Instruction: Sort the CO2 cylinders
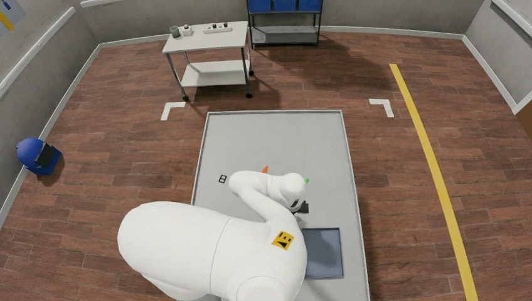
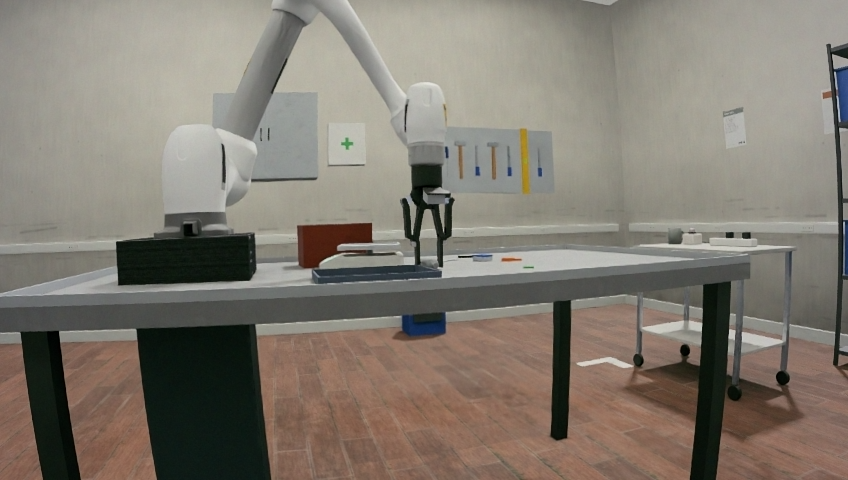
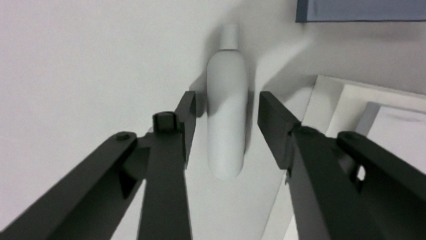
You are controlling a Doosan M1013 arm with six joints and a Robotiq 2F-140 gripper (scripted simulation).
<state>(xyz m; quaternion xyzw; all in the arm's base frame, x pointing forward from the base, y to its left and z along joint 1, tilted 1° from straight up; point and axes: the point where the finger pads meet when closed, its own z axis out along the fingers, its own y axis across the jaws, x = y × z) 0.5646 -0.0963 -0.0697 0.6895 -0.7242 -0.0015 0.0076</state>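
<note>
The scale platform is 13 cm behind my hand, 8 cm to the left of it and 2 cm above it. Round my hand: blue-grey tray: 17 cm behind, 15 cm to the right, 3 cm below; then grey CO2 cylinder: 3 cm below, 2 cm to the right; then scale: 14 cm behind, 8 cm to the left.
</note>
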